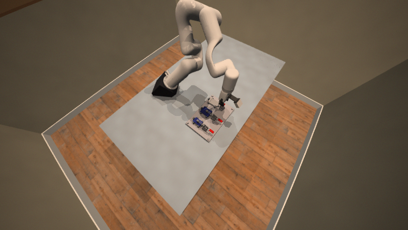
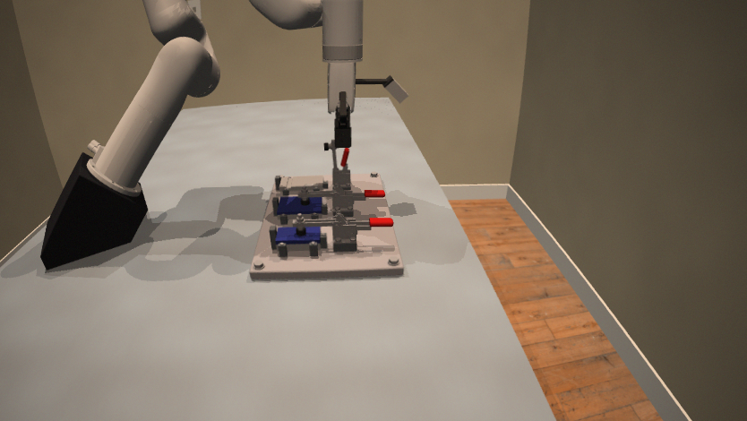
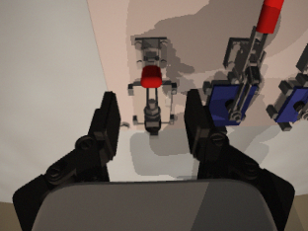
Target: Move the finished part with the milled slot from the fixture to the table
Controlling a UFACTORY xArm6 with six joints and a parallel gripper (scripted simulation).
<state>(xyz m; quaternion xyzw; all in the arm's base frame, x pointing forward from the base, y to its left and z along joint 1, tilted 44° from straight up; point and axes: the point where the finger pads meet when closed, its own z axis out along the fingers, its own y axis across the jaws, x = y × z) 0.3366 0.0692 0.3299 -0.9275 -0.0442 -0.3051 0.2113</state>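
The finished part lies 100 mm behind my hand, 30 mm to the right of it and 100 mm below it. Also, from my hand: fixture plate: 10 mm behind, 120 mm to the right, 120 mm below.
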